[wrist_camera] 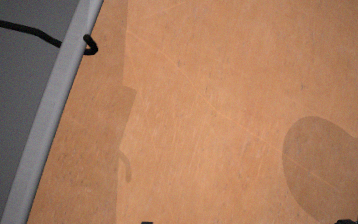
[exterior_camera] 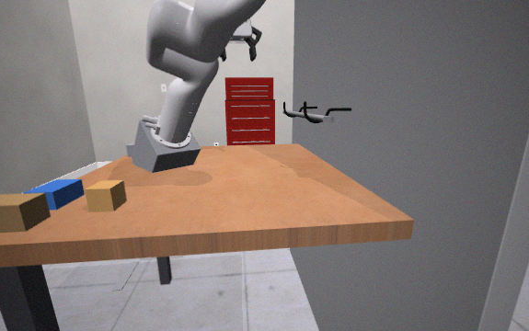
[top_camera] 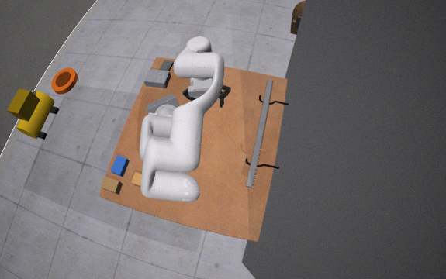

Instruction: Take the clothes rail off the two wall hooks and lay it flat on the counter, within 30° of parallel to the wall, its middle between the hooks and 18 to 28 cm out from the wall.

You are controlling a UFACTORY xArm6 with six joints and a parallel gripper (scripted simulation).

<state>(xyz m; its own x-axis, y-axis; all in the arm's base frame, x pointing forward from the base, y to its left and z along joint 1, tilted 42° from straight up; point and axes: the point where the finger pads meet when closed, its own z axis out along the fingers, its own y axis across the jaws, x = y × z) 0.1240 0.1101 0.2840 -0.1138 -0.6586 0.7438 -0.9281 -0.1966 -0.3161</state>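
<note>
Right now the clothes rail is 21 cm ahead of my hand, 3 cm to the right of it and 18 cm below it. Also, from my hand: orange block (37 cm behind, 18 cm to the right, 33 cm below); grey wall (33 cm ahead, 8 cm to the right, 7 cm above); blue block (48 cm behind, 10 cm to the right, 33 cm below).
</note>
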